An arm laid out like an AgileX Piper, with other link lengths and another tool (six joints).
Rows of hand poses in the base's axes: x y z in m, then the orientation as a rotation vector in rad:
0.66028 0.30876 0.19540 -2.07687 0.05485 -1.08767
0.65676 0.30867 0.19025 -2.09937 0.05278 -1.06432
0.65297 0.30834 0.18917 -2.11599 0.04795 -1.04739
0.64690 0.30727 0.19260 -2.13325 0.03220 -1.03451
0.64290 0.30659 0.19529 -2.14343 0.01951 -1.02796
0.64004 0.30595 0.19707 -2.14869 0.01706 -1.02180
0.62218 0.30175 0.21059 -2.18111 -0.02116 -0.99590
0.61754 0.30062 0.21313 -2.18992 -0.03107 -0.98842
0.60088 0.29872 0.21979 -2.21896 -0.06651 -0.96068
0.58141 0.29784 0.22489 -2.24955 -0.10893 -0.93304
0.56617 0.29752 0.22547 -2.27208 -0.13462 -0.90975
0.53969 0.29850 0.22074 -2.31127 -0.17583 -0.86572
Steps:
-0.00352 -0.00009 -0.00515 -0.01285 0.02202 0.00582
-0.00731 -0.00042 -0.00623 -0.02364 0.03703 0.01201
-0.01338 -0.00149 -0.00280 -0.03981 0.04633 0.02312
-0.01738 -0.00217 -0.00011 -0.05082 0.05010 0.03132
-0.02024 -0.00281 0.00167 -0.05440 0.05505 0.03414
-0.03810 -0.00701 0.01519 -0.08781 0.07085 0.06058
-0.04274 -0.00814 0.01773 -0.09671 0.07554 0.06754
-0.05940 -0.01004 0.02439 -0.12656 0.09209 0.09325
-0.07887 -0.01092 0.02949 -0.16084 0.10690 0.12213
-0.09411 -0.01124 0.03007 -0.18381 0.12126 0.14084
-0.12059 -0.01026 0.02534 -0.22251 0.14934 0.17199

